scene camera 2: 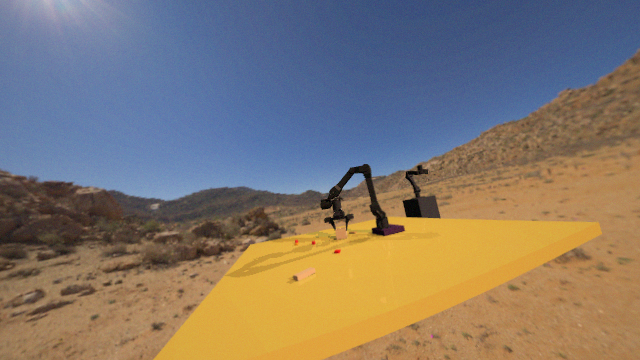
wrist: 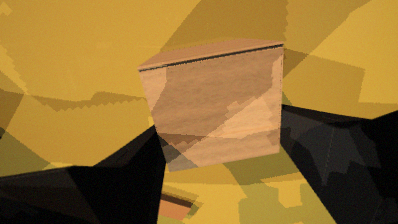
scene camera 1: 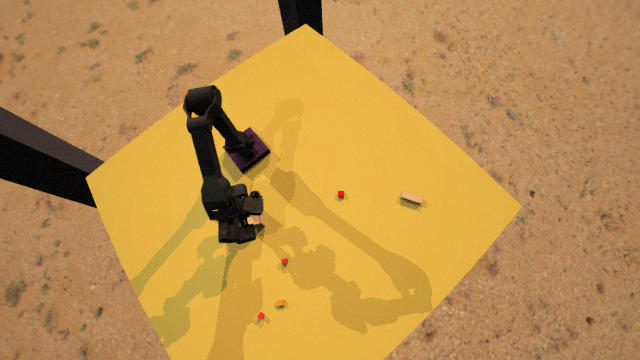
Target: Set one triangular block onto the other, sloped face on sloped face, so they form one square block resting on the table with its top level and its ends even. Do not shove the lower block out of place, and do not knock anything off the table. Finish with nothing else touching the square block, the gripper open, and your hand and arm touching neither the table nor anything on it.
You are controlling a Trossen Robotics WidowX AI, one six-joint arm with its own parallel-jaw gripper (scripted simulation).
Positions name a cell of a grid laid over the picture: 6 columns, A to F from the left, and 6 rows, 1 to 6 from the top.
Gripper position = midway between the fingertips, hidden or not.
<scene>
In view: my gripper (scene camera 1: C4), a triangular wooden block (wrist: D3) and a triangular wooden block (wrist: D2).
My gripper is seen too in the wrist view (wrist: D4).
</scene>
